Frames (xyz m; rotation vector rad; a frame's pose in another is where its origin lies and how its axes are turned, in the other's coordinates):
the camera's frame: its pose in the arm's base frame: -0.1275 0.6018 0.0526 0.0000 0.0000 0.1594
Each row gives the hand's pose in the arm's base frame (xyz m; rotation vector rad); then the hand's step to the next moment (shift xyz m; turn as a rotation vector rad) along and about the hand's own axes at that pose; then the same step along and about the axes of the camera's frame.
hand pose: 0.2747 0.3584 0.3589 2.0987 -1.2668 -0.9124
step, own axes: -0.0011 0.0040 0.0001 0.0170 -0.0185 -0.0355
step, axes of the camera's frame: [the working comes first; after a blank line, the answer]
step, axes of the arm's base frame: -0.0026 -0.0007 0.0031 0.0430 -0.0043 0.0046

-0.0027 -0.0003 0.0031 0.0418 -0.0110 0.0046
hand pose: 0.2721 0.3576 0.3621 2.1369 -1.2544 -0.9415
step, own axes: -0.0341 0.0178 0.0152 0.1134 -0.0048 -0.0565
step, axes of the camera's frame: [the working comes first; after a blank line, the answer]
step, axes of the arm's base frame: -0.0330 0.0210 0.0134 0.0844 -0.0946 -0.0027

-0.0293 0.0260 0.0134 0.0683 -0.1068 -0.0027
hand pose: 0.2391 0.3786 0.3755 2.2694 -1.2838 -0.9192
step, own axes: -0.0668 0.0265 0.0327 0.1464 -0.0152 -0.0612
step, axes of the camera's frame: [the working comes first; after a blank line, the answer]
step, axes of the arm's base frame: -0.0638 0.0436 0.0162 0.1063 -0.1175 -0.0174

-0.0561 0.0531 0.0162 0.0863 -0.1329 -0.0174
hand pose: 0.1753 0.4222 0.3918 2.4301 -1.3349 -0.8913
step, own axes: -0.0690 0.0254 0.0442 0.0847 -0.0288 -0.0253
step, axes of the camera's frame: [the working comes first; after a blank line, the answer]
step, axes of the arm's base frame: -0.0719 0.0465 0.0046 0.0690 -0.0559 -0.0273

-0.0636 0.0574 0.0046 0.0593 -0.0662 -0.0273
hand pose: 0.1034 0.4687 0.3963 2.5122 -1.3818 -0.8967
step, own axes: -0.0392 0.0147 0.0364 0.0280 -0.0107 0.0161
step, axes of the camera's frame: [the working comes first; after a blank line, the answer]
step, axes of the arm's base frame: -0.0468 0.0290 -0.0069 0.0100 -0.0139 -0.0294

-0.0416 0.0361 -0.0069 0.0076 -0.0153 -0.0294
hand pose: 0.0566 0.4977 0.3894 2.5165 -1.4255 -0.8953
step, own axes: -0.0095 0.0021 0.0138 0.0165 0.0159 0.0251
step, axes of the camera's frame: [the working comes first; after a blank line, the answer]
step, axes of the arm's base frame: -0.0127 0.0091 -0.0064 -0.0192 -0.0176 -0.0218

-0.0111 0.0110 -0.0064 -0.0217 -0.0143 -0.0218
